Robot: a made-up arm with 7 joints.
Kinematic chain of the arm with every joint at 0, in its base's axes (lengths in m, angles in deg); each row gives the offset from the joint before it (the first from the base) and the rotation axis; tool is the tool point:
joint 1: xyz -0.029 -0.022 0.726 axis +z
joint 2: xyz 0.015 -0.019 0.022 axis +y
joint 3: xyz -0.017 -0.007 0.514 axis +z
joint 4: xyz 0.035 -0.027 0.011 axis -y
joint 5: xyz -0.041 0 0.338 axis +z
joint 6: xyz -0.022 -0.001 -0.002 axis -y
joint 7: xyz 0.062 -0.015 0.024 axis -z
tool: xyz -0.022 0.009 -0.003
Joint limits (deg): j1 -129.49..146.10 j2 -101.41..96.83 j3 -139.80..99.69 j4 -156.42..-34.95 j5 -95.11..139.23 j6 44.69..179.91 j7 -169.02..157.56
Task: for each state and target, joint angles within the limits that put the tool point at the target. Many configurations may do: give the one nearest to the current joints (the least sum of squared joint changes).
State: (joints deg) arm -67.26 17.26 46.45 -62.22 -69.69 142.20 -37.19
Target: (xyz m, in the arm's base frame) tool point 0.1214 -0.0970 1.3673
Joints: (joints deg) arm -72.73 -23.14 17.88 -102.14 -75.46 148.94 -33.36
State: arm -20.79 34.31 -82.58 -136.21 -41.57 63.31 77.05
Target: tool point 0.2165 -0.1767 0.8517
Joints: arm 20.96 31.57 -58.92 -156.42 -42.18 52.37 76.75
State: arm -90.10 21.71 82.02 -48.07 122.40 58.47 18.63
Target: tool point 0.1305 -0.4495 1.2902
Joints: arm -117.64 10.77 67.15 -84.95 123.93 61.70 14.06
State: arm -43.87 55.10 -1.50 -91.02 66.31 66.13 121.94
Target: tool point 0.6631 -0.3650 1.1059
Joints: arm -25.30 37.94 7.16 -64.02 65.50 67.81 121.32
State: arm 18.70 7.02 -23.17 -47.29 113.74 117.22 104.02
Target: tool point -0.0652 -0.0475 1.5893
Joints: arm 13.64 -27.72 16.34 -53.13 118.60 113.67 103.35
